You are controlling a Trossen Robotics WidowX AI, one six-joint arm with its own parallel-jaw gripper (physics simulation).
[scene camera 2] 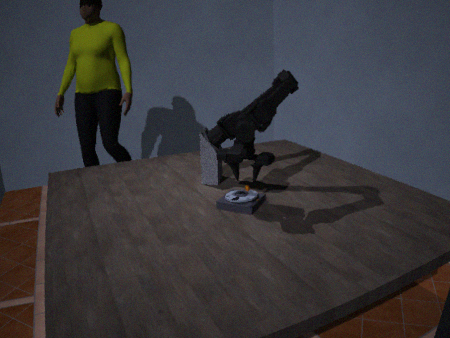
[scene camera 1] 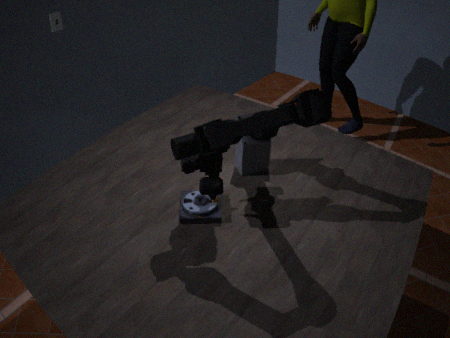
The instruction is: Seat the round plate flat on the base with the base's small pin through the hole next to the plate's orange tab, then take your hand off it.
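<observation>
The round pale plate lies on the dark square base. It looks about level, but a small tilt or gap cannot be made out. Its orange tab stands up at the plate's edge, on the right in scene camera 1 and on the far side in scene camera 2. The small pin and the hole beside the tab cannot be made out. My gripper points down with its fingers apart and empty, a little above and behind the tab in scene camera 2. It partly covers the plate in scene camera 1.
A grey block-shaped pedestal stands on the wooden table behind the base. The arm reaches over from the pedestal side and throws long shadows on the table. A person in a yellow top stands beyond the table.
</observation>
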